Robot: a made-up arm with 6 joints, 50 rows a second.
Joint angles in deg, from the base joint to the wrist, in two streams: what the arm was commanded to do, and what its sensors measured. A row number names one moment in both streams.
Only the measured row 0 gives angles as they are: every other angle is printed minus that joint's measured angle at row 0.
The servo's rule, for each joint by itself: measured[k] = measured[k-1] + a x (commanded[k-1-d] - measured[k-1]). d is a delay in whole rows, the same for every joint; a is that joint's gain. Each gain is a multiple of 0.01, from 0.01 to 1. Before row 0 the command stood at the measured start. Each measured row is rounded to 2 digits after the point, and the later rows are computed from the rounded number. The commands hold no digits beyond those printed.
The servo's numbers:
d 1
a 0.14 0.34 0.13 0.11 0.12 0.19
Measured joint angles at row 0:
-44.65 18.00 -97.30 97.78 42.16 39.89
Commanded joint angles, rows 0 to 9:
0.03 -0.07 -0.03 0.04 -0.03 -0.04
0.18 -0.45 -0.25 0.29 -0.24 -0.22
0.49 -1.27 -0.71 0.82 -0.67 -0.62
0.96 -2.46 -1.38 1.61 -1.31 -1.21
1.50 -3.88 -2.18 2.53 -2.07 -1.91
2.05 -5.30 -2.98 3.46 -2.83 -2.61
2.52 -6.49 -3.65 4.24 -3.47 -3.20
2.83 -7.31 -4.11 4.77 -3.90 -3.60
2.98 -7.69 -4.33 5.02 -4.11 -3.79
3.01 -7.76 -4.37 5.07 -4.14 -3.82
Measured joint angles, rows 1 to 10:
0.00 0.00 0.00 0.00 0.00 0.00
0.00 -0.02 0.00 0.00 0.00 -0.01
0.03 -0.17 -0.03 0.03 -0.03 -0.05
0.09 -0.54 -0.12 0.12 -0.11 -0.16
0.21 -1.19 -0.28 0.28 -0.25 -0.36
0.39 -2.10 -0.53 0.53 -0.47 -0.65
0.62 -3.19 -0.85 0.85 -0.75 -1.02
0.89 -4.31 -1.21 1.22 -1.08 -1.43
1.16 -5.33 -1.59 1.61 -1.42 -1.84
1.41 -6.13 -1.95 1.99 -1.74 -2.21

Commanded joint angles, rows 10 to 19:
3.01 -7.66 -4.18 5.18 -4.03 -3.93
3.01 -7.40 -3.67 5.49 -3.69 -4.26
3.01 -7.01 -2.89 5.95 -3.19 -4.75
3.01 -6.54 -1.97 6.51 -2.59 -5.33
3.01 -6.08 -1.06 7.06 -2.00 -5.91
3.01 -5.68 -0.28 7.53 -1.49 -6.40
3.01 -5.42 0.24 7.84 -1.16 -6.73
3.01 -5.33 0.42 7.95 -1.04 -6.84
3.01 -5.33 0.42 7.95 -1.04 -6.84
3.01 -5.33 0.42 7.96 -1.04 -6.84
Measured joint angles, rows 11 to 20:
1.63 -6.68 -2.26 2.33 -2.03 -2.52
1.82 -7.01 -2.51 2.64 -2.27 -2.79
1.99 -7.14 -2.66 2.95 -2.44 -3.07
2.13 -7.10 -2.69 3.28 -2.53 -3.39
2.25 -6.91 -2.60 3.64 -2.54 -3.76
2.36 -6.63 -2.40 4.02 -2.48 -4.17
2.45 -6.31 -2.12 4.41 -2.36 -4.59
2.53 -6.01 -1.81 4.79 -2.22 -5.00
2.60 -5.78 -1.52 5.14 -2.08 -5.35
2.66 -5.63 -1.27 5.45 -1.96 -5.63

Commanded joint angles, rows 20 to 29:
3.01 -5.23 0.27 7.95 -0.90 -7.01
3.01 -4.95 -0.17 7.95 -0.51 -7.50
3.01 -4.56 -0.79 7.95 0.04 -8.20
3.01 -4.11 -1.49 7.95 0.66 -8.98
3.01 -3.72 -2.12 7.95 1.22 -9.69
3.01 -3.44 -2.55 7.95 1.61 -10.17
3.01 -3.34 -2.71 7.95 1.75 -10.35
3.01 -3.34 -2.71 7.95 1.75 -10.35
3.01 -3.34 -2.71 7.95 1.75 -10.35
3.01 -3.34 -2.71 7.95 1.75 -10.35
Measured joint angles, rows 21 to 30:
2.71 -5.53 -1.05 5.73 -1.85 -5.86
2.75 -5.43 -0.88 5.97 -1.74 -6.08
2.79 -5.27 -0.79 6.19 -1.59 -6.35
2.82 -5.03 -0.79 6.38 -1.39 -6.70
2.85 -4.72 -0.88 6.55 -1.14 -7.13
2.87 -4.38 -1.04 6.70 -0.86 -7.62
2.89 -4.06 -1.24 6.84 -0.56 -8.10
2.91 -3.82 -1.43 6.96 -0.28 -8.53
2.92 -3.66 -1.60 7.07 -0.04 -8.88
2.93 -3.55 -1.74 7.17 0.17 -9.16

